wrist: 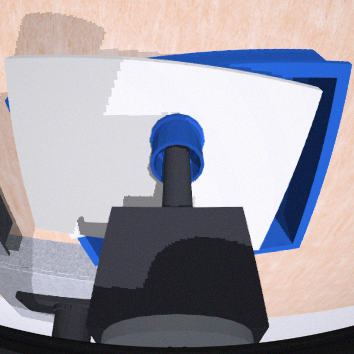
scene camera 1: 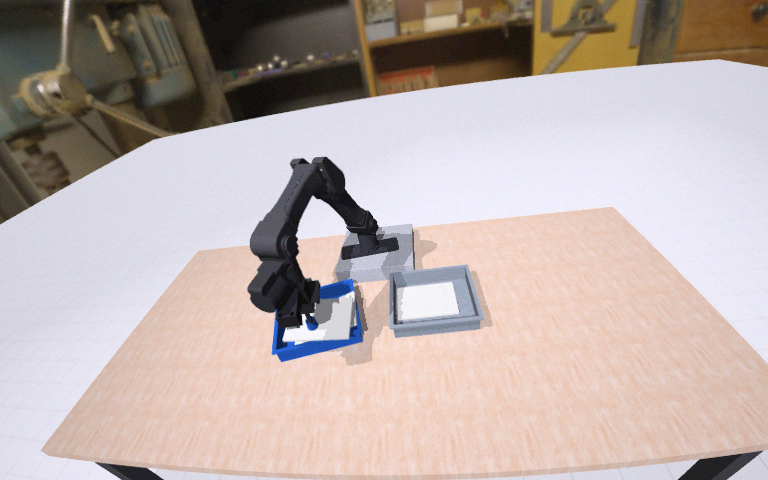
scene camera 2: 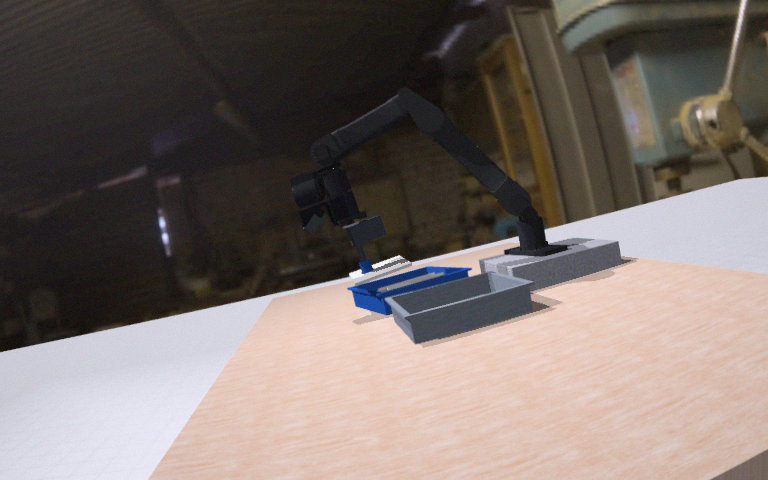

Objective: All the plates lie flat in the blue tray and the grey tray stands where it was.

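Seen in the pictures: hand at its tool point: [wrist: 176,129] [scene camera 1: 313,328]; arm's base at its link origin: [wrist: 75,304] [scene camera 1: 369,249] [scene camera 2: 534,252].
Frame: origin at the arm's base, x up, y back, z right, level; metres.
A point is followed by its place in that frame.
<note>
My suction cup [scene camera 1: 312,323] [scene camera 2: 365,266] [wrist: 177,147] {z 0.166, x 0.025, y -0.347 m} is shut on a white plate [scene camera 1: 339,327] {z 0.095, x 0.031, y -0.366 m} [scene camera 2: 394,266] {z 0.093, x 0.039, y -0.302 m} [wrist: 240,115] {z 0.199, x 0.034, y -0.362 m}. It holds this plate roughly level above the blue tray [scene camera 1: 320,349] {z 0.166, x -0.042, y -0.365 m} [scene camera 2: 370,302] {z 0.146, x -0.033, y -0.363 m} [wrist: 323,150] {z 0.286, x -0.004, y -0.308 m}; a gap to the rim shows in scene camera 2. In that view a pale plate [scene camera 2: 410,282] {z 0.056, x 0.001, y -0.284 m} lies in the blue tray, mostly hidden from the other cameras by the held plate. The grey tray [scene camera 1: 438,327] {z -0.157, x -0.029, y -0.372 m} [scene camera 2: 470,319] {z -0.278, x -0.038, y -0.287 m} stands upright on the table with a white plate [scene camera 1: 428,301] {z -0.153, x -0.045, y -0.255 m} lying flat in it; whether others lie beneath cannot be told.
The arm's grey base block [scene camera 1: 352,273] {z 0.066, x -0.012, y -0.100 m} [scene camera 2: 583,270] {z -0.156, x -0.043, y 0.028 m} [wrist: 50,265] {z -0.004, x -0.013, y -0.111 m} stands behind the two trays. The trays stand side by side with a narrow gap between them on the wooden table [scene camera 1: 396,418] {z -0.015, x -0.055, y -0.583 m} [scene camera 2: 453,407] {z -0.592, x -0.055, y -0.439 m}.
</note>
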